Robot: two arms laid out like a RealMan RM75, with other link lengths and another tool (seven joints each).
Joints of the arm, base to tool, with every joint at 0 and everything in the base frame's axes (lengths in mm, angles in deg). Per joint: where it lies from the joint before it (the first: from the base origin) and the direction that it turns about. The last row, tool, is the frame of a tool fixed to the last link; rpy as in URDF.
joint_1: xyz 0 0 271.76 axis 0 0 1
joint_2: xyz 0 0 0 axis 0 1 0
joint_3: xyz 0 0 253.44 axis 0 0 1
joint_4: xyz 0 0 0 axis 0 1 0
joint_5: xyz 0 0 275.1 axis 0 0 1
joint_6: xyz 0 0 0 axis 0 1 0
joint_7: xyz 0 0 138.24 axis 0 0 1
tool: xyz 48 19 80 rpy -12.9 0 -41.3
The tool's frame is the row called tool.
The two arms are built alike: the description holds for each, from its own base.
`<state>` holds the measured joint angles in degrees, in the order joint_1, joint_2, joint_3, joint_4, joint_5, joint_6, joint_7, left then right.
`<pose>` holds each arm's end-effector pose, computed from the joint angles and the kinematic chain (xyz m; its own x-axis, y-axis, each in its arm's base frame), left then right.
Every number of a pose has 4 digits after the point.
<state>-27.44 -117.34 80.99 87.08 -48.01 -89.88 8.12 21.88 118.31 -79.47 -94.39 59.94 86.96 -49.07</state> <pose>-0.1048 0.4350 -0.0240 -0.2084 0.9506 0.2301 0.9775 0.1946 0.0814 0.1376 0.3556 -0.0161 0.9347 0.3536 0.0366 0.3546 -0.9346 -0.0258</pose>
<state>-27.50 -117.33 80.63 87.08 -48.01 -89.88 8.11 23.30 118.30 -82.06 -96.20 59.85 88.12 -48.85</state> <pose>-0.1049 0.4363 -0.0221 -0.2109 0.9490 0.2344 0.9769 0.1961 0.0848 0.1203 0.3472 -0.0229 0.9072 0.4186 0.0423 0.4182 -0.9082 0.0193</pose>
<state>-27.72 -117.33 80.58 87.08 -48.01 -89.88 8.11 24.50 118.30 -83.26 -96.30 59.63 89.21 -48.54</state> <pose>-0.1033 0.4368 -0.0218 -0.2077 0.9495 0.2350 0.9775 0.1927 0.0853 0.1139 0.3422 -0.0274 0.8953 0.4431 0.0448 0.4406 -0.8960 0.0556</pose>
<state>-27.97 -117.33 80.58 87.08 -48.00 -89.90 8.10 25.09 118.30 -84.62 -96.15 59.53 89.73 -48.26</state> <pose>-0.1015 0.4372 -0.0218 -0.2037 0.9504 0.2349 0.9783 0.1887 0.0850 0.1109 0.3370 -0.0331 0.8885 0.4566 0.0448 0.4519 -0.8878 0.0865</pose>
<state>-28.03 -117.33 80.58 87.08 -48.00 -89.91 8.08 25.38 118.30 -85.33 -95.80 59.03 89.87 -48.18</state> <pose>-0.1010 0.4373 -0.0218 -0.2031 0.9506 0.2348 0.9785 0.1881 0.0850 0.1120 0.3355 -0.0363 0.8865 0.4598 0.0523 0.4533 -0.8855 0.1024</pose>
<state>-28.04 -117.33 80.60 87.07 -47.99 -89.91 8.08 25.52 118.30 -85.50 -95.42 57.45 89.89 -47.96</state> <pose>-0.1010 0.4373 -0.0220 -0.2029 0.9507 0.2345 0.9785 0.1880 0.0846 0.1179 0.3376 -0.0367 0.8889 0.4513 0.0784 0.4426 -0.8903 0.1075</pose>
